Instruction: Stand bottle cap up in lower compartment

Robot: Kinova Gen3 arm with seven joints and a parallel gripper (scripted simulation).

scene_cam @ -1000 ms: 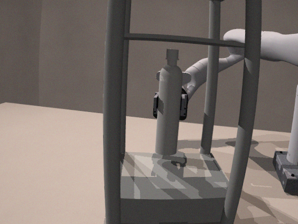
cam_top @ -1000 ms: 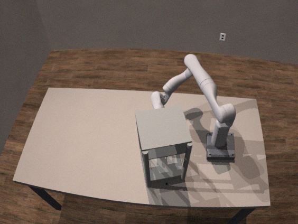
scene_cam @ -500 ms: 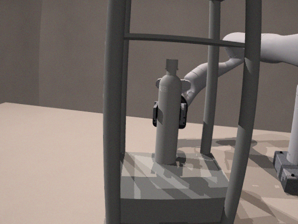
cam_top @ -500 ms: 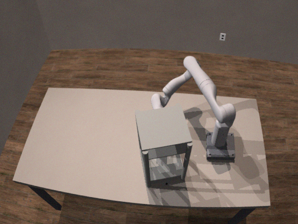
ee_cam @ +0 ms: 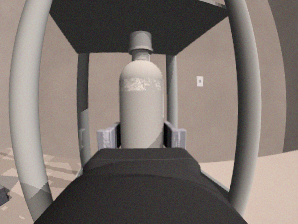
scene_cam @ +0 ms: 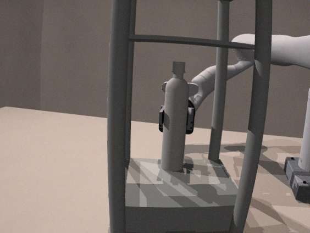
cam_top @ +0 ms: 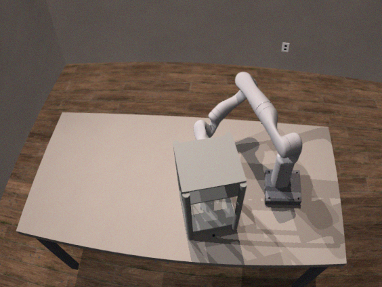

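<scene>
The shelving unit is 3 cm behind my hand, 6 cm to the left of it and 5 cm above it.
</scene>
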